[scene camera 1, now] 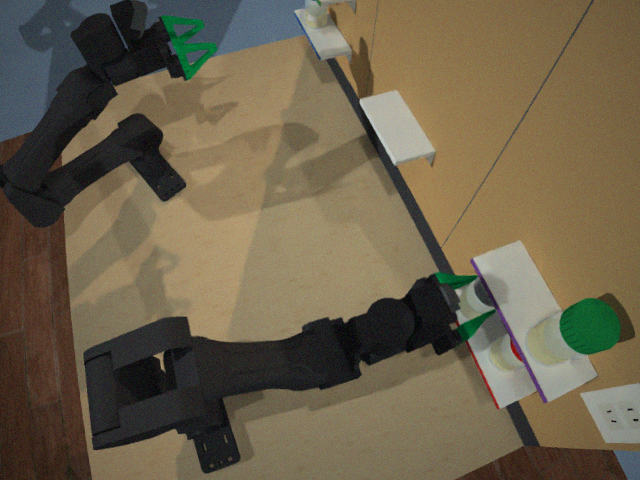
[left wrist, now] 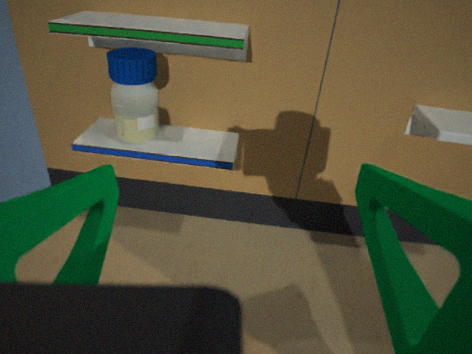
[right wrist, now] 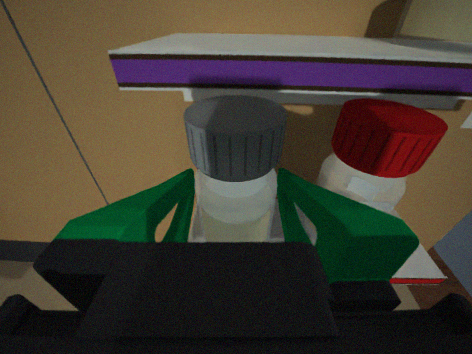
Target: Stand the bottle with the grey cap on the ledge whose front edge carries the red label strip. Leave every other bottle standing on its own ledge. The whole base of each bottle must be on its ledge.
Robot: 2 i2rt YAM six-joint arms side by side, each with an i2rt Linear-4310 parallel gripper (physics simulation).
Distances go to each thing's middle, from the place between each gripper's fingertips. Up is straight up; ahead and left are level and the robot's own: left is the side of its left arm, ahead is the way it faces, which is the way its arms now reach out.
Scene:
My right hand is 7 cm below the purple-strip ledge (scene camera 1: 524,298), 6 cm to the left of it and 1 cm short of it. Round my right hand: green-capped bottle (scene camera 1: 589,326): 13 cm above, 10 cm to the right; red-capped bottle (scene camera 1: 503,356): 9 cm to the right, 2 cm ahead, 1 cm below; red-strip ledge (scene camera 1: 507,388): 7 cm below, 6 cm to the right, 1 cm ahead.
My left hand is 27 cm short of the blue-strip ledge (left wrist: 197,143), 12 cm to the right of it and 14 cm above it. Also, from my left hand: purple-strip ledge (27 cm ahead, 68 cm to the right); then bare white ledge (scene camera 1: 404,140) (27 cm ahead, 28 cm to the right, 7 cm below); then red-strip ledge (27 cm ahead, 68 cm to the right, 14 cm below).

